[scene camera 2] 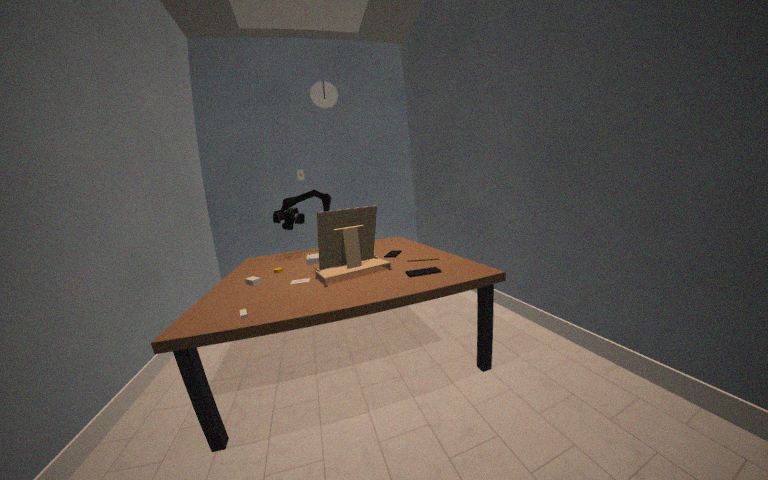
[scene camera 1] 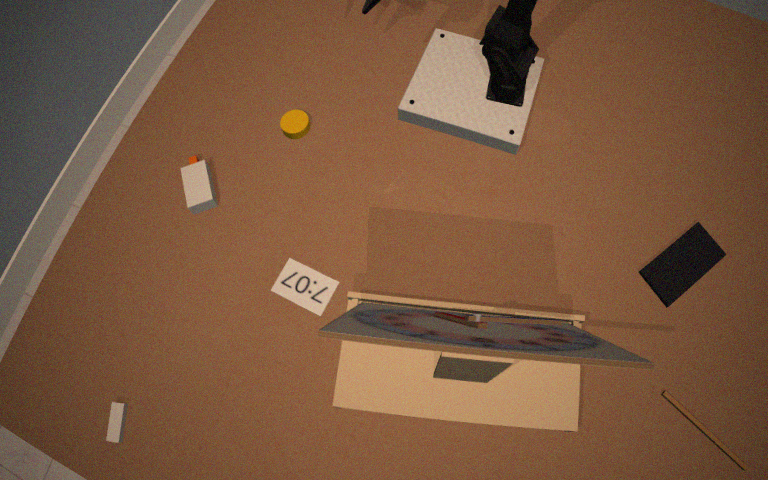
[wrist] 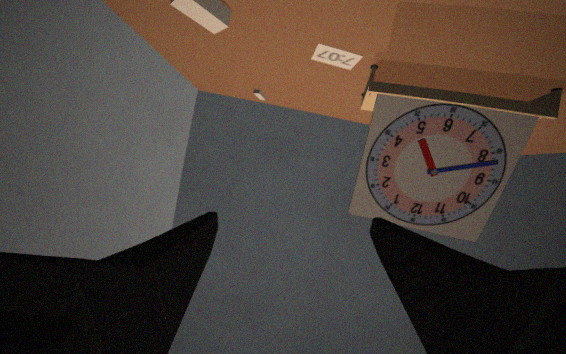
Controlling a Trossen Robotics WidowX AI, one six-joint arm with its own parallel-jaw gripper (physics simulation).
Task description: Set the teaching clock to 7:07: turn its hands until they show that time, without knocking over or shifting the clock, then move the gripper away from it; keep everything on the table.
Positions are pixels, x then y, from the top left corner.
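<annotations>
Scene camera 1 and scene camera 2 both show a teaching clock and a tan wooden base. The clock is also visible in the wrist view point(392, 183), and the base is likewise visible in the wrist view point(540, 107). For the teaching clock, point(scene camera 1: 388, 325) and point(scene camera 2: 329, 228) are the same spot. For the tan wooden base, point(scene camera 1: 418, 383) and point(scene camera 2: 344, 270) are the same spot.
</annotations>
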